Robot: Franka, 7 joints.
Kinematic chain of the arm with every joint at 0, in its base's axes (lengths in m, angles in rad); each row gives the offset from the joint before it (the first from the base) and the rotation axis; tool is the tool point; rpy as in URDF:
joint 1: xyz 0 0 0.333 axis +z
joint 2: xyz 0 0 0 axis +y
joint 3: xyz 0 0 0.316 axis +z
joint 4: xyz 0.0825 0 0 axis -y
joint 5: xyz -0.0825 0 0.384 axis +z
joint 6: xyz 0 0 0 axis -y
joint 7: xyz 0.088 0 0 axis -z
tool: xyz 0 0 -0.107 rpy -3.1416 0 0
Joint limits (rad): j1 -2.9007..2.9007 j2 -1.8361..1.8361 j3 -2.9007..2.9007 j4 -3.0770..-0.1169 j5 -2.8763..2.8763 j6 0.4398..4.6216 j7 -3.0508..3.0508
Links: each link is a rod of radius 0.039 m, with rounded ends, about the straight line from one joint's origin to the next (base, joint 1, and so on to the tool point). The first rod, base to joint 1, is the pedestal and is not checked.
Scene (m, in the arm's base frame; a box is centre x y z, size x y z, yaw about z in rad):
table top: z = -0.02
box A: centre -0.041 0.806 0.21 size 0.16 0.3 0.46 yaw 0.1
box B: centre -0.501 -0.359 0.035 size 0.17 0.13 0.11 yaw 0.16
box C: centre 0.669 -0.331 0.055 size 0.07 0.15 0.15 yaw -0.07
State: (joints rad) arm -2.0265 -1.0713 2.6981 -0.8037 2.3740 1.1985 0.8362
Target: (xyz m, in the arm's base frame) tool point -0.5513 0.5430 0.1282
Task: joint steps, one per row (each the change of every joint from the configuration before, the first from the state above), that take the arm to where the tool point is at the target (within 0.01 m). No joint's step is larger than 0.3 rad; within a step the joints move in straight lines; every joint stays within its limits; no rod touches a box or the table.
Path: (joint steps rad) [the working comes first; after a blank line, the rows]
Joints at the target: -0.8108 -1.4510 2.9007 -0.7926 2.2840 1.3101 0.8362
Straight joint move there: touches box A.

1: 0.2596 0.1517 -0.0220 0.1717 -0.1574 -0.1062 -0.0857
2: 0.2597 0.1517 -0.0221 0.1717 -0.1574 -0.1061 -0.0858
3: 0.2596 0.1517 -0.0220 0.1717 -0.1574 -0.1062 -0.0857
4: 0.2597 0.1517 -0.0221 0.1717 -0.1573 -0.1061 -0.0858
5: 0.2671 -0.1331 -0.1290 -0.2167 0.0090 0.0442 -0.1234
6: 0.2672 -0.1331 -0.1290 -0.2168 0.0091 0.0443 -0.1234
7: 0.2672 -0.1331 -0.1290 -0.2167 0.0090 0.0443 -0.1234
8: 0.2672 -0.1330 -0.1290 -0.2167 0.0091 0.0443 -0.1234
9: -0.2972 -0.1514 0.2689 0.0637 0.1678 0.1197 0.2788
10: -0.2972 -0.1514 0.2690 0.0637 0.1677 0.1197 0.2789
11: -0.2972 -0.1514 0.2689 0.0638 0.1678 0.1197 0.2789

